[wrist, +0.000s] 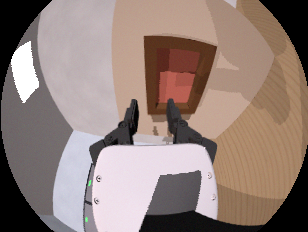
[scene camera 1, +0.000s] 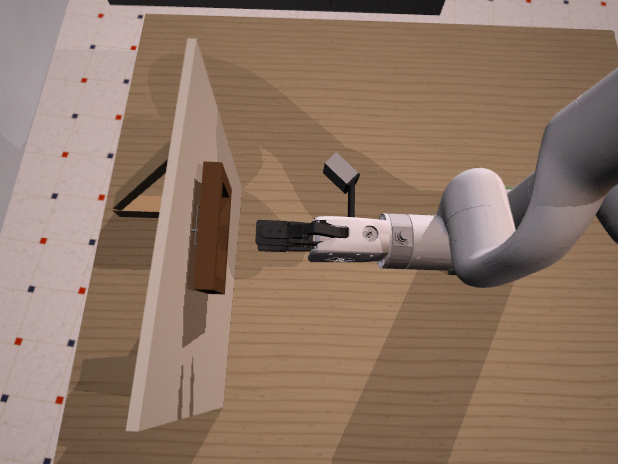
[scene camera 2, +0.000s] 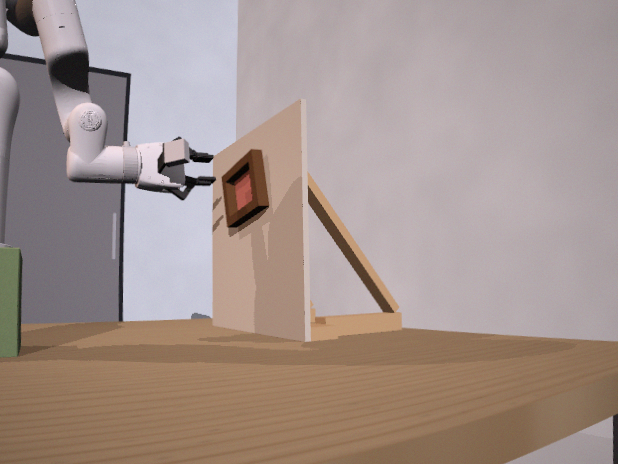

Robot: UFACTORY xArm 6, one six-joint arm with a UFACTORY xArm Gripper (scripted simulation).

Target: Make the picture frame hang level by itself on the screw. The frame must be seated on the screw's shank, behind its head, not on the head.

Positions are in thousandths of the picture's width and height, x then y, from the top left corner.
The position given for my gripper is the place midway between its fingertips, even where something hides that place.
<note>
I see my gripper (scene camera 1: 415, 510), a brown picture frame (scene camera 1: 344, 516) and an upright board (scene camera 1: 292, 801).
The brown picture frame shows as well in the wrist view (wrist: 589, 312) and in scene camera 2 (scene camera 2: 384, 411). My gripper is seen too in the wrist view (wrist: 495, 455) and in scene camera 2 (scene camera 2: 344, 365). The upright board is seen too in the wrist view (wrist: 791, 256) and in scene camera 2 (scene camera 2: 422, 583).
</note>
